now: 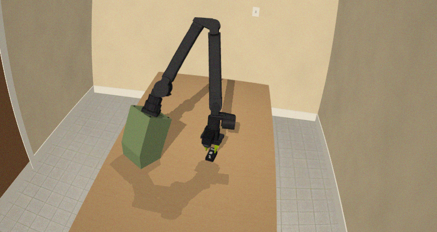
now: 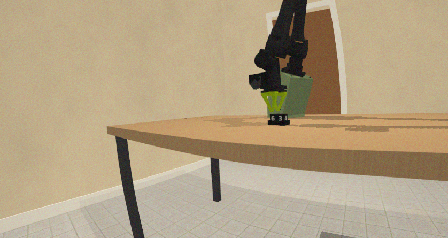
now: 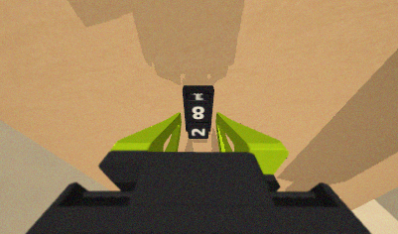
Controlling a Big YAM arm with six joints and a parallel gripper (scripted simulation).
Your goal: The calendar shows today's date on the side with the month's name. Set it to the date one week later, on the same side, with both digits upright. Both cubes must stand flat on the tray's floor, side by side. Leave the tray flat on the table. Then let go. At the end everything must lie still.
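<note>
The black tray is 50 mm below my hand and 20 mm to the left of it.
</note>
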